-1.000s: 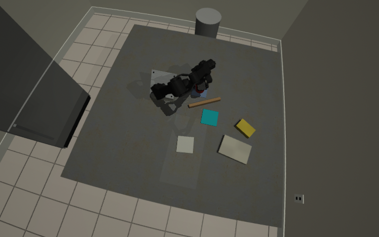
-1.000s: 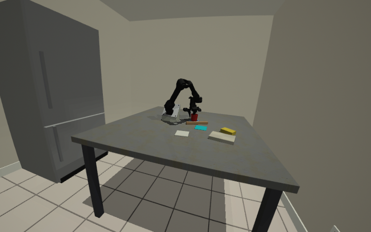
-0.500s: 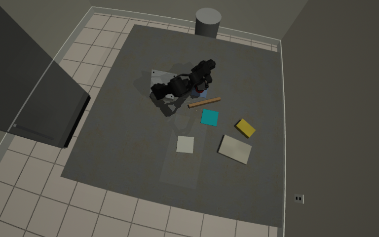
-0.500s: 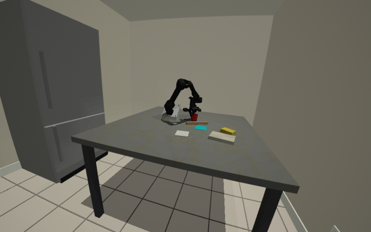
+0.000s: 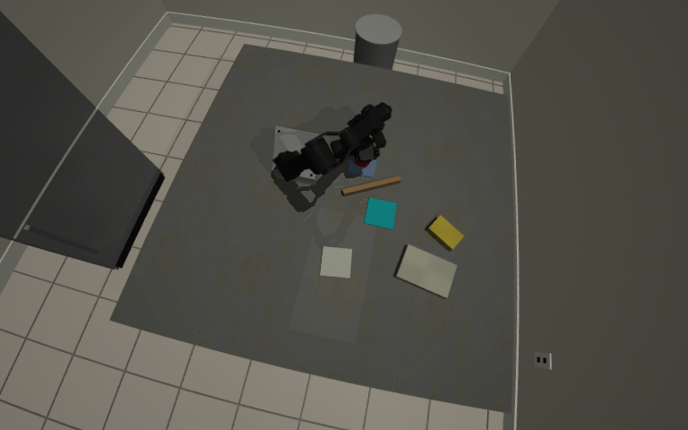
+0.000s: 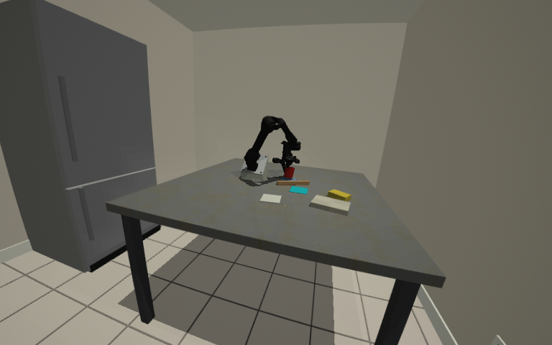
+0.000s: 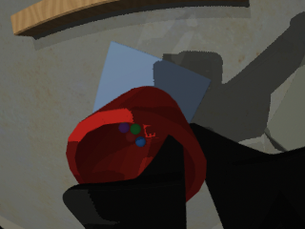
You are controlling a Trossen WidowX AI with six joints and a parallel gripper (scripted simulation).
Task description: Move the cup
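The teal pad is 17 cm to the right of my gripper tip, 14 cm ahead of it and 6 cm below it. Round my gripper tip: red cup: 3 cm ahead, 2 cm to the left; blue pad: 6 cm below, 3 cm ahead, 2 cm to the left; wooden bar: 8 cm to the right, 8 cm ahead, 5 cm below.
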